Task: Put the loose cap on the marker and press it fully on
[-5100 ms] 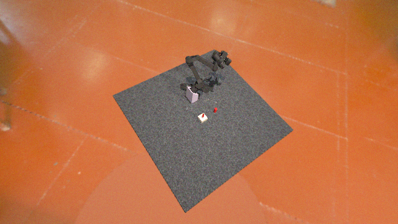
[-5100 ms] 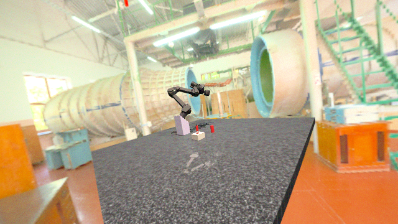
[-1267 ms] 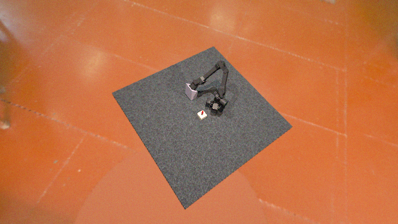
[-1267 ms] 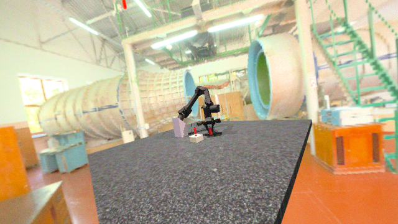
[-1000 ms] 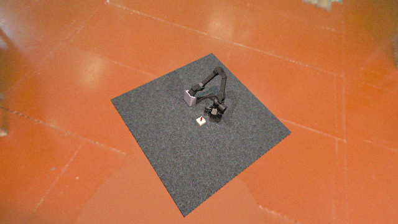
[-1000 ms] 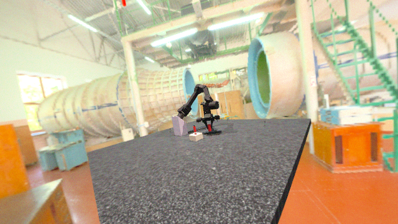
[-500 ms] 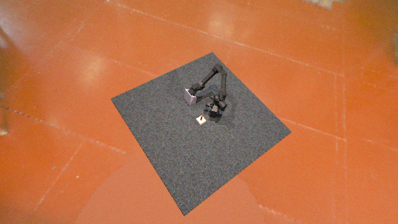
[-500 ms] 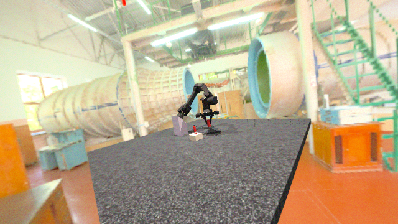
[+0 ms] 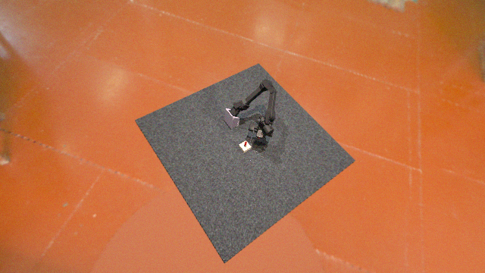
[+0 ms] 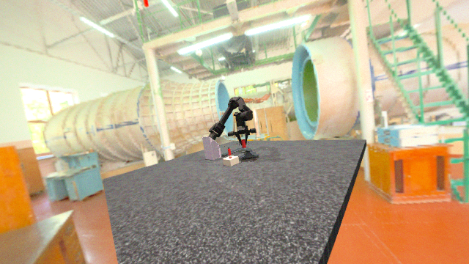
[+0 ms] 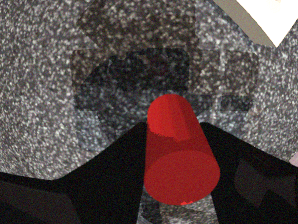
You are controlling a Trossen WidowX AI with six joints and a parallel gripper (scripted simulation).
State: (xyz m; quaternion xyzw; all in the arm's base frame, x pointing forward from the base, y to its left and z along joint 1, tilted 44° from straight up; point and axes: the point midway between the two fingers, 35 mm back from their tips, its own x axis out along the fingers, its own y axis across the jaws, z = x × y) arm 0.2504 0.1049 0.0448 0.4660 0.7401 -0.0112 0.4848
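Now: gripper tip 13 cm to the left of the holder block, 7 cm above it and 1 cm short of it. The rest, counted from my gripper tip: red cap 1 cm above.
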